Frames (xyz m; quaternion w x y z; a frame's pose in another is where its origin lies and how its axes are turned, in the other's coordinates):
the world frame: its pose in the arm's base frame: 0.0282 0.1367 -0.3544 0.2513 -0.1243 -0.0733 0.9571
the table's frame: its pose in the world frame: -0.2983 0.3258 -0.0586 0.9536 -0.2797 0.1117 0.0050
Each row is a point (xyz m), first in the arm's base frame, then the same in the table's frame.
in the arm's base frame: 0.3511 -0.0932 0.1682
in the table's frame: -0.2740 -0.5690 0.1546
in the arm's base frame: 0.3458 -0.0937 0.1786
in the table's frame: -0.2745 -0.5746 0.1649
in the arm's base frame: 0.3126 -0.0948 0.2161
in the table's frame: -0.2653 -0.5928 0.2107
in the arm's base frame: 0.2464 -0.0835 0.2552
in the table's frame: -0.2256 -0.6148 0.2737
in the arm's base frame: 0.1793 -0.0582 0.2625
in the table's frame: -0.1650 -0.6257 0.3113
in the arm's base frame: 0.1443 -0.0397 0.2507
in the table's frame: -0.1244 -0.6248 0.3188
